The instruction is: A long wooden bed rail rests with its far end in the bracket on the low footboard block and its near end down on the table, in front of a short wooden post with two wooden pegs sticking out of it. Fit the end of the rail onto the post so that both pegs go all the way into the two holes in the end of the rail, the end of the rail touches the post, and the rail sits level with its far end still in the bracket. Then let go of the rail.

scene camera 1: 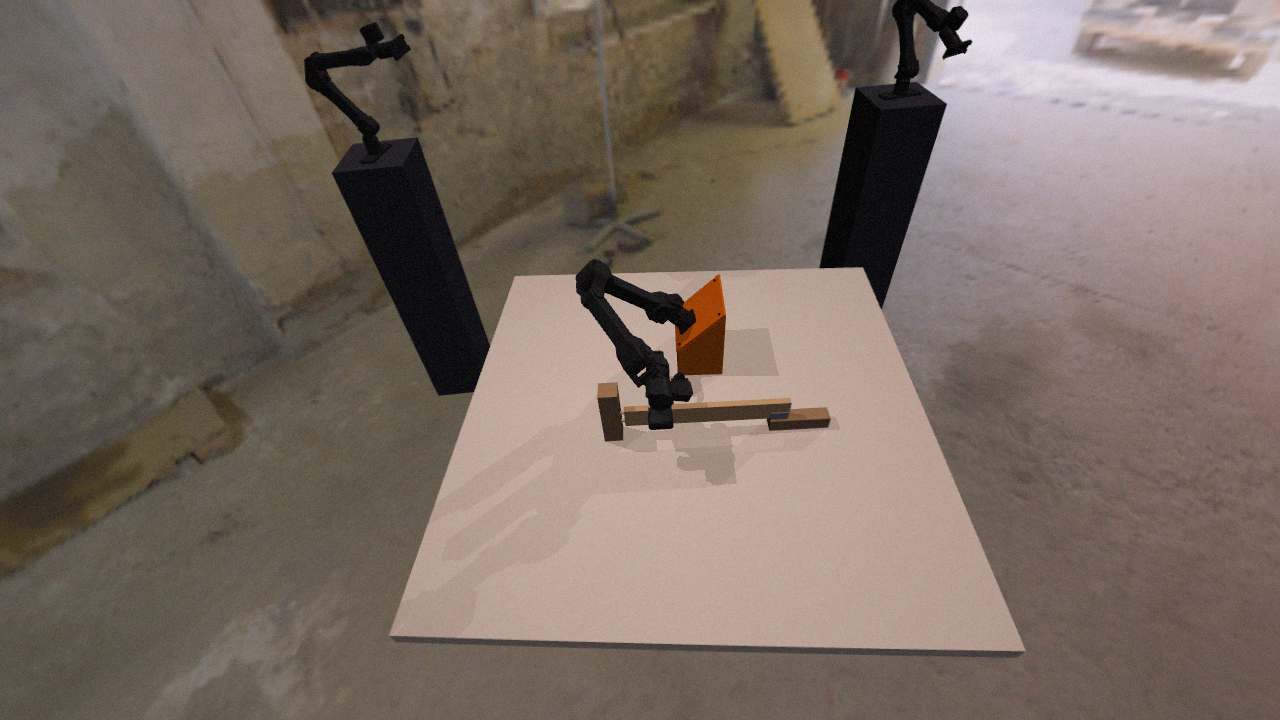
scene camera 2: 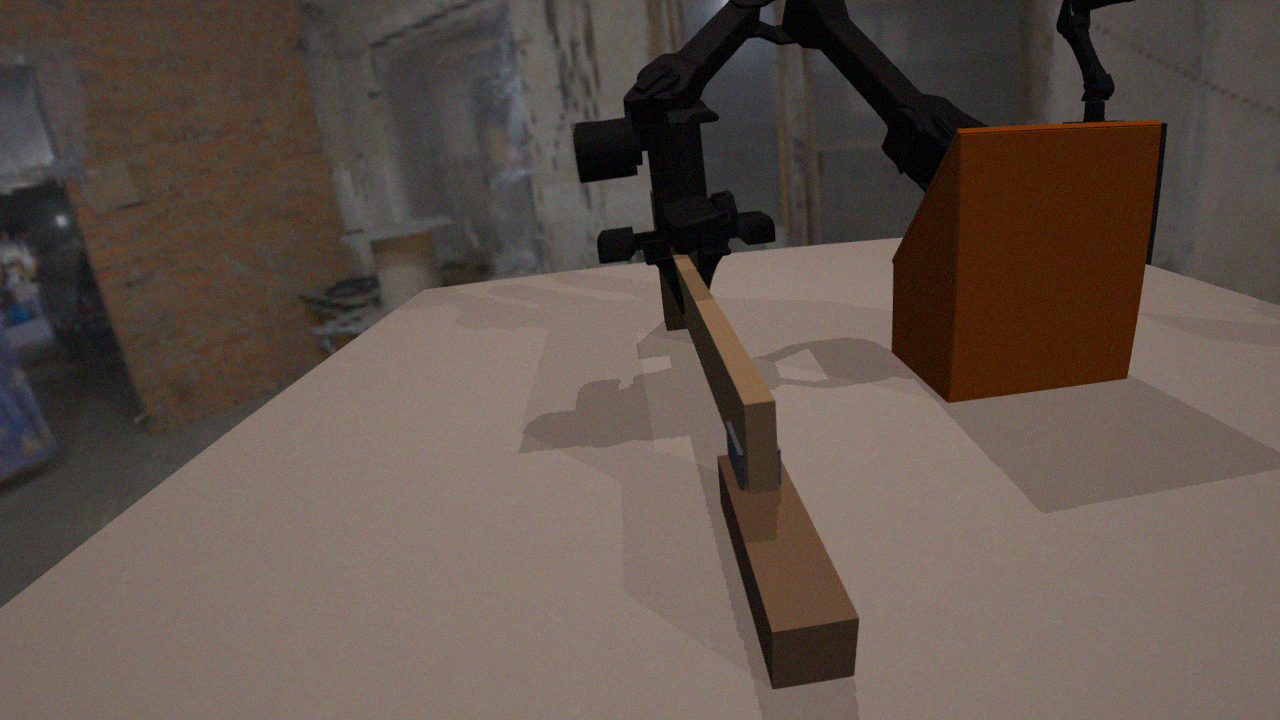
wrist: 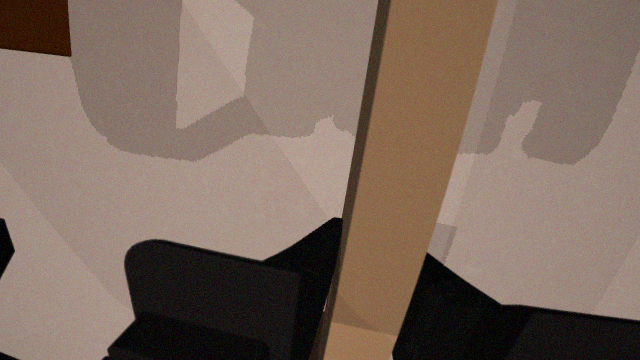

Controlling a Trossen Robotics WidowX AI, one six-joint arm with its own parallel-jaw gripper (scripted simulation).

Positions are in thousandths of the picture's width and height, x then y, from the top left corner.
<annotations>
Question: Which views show the wooden bed rail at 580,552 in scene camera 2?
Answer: Scene camera 1, scene camera 2 and the wrist view: all of them.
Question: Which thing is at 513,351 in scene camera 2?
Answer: The gripper.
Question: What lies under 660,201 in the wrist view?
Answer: A wooden bed rail.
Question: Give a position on a wooden bed rail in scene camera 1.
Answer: At 596,567
</annotations>
